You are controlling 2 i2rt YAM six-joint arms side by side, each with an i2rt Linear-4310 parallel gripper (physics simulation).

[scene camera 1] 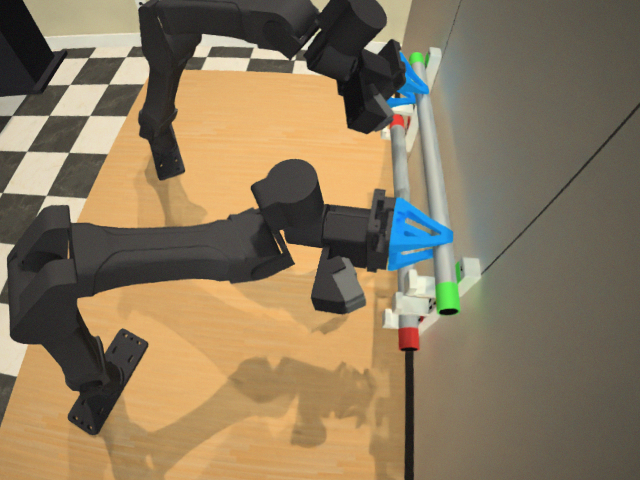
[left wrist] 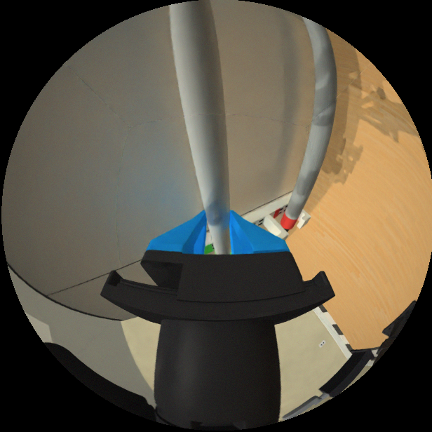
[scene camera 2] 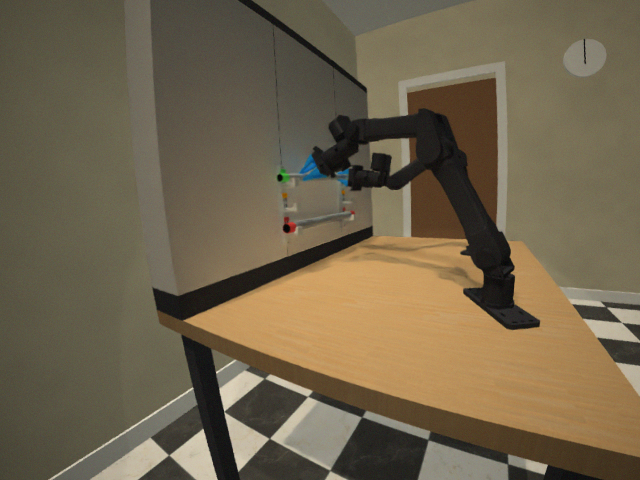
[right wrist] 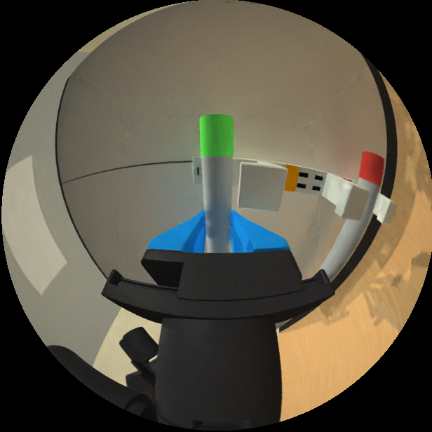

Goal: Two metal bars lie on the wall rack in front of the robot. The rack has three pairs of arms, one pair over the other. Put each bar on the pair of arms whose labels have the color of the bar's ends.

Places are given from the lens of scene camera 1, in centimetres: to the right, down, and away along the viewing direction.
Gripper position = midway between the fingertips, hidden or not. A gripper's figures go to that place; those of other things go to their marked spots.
my left gripper (scene camera 1: 422, 95): 17, -24, 59
my right gripper (scene camera 1: 450, 242): 16, 0, 44
red-ended bar (scene camera 1: 398, 145): 16, -19, 72
green-ended bar (scene camera 1: 436, 194): 15, -6, 46
The marked spots on the green-ended bar and the red-ended bar are 29 cm apart.
